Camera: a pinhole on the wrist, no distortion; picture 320 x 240 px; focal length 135.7 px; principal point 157.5 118.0 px. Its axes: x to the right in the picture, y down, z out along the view. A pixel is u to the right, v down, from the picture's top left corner.
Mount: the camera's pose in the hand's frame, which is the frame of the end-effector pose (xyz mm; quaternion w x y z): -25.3 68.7 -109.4 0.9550 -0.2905 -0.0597 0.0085
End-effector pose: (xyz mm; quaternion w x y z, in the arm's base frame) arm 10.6 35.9 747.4 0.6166 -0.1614 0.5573 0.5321
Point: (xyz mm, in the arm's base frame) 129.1 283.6 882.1
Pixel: 177.9 16.2
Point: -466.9 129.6 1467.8
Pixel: 59.1 224.1
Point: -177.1 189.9 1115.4
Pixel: 109.8 151.7
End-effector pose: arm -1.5 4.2 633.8 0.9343 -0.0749 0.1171 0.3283
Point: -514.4 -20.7 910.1
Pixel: 22.1 123.3
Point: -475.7 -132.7 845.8
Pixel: outside the picture
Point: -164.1 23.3 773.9
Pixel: 97.3 61.0
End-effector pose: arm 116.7 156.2 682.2 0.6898 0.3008 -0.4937 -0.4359
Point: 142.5 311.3 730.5
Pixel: 73.4 96.7
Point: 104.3 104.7 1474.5
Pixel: 266.3 181.0
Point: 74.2 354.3 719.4
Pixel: 62.1 68.1
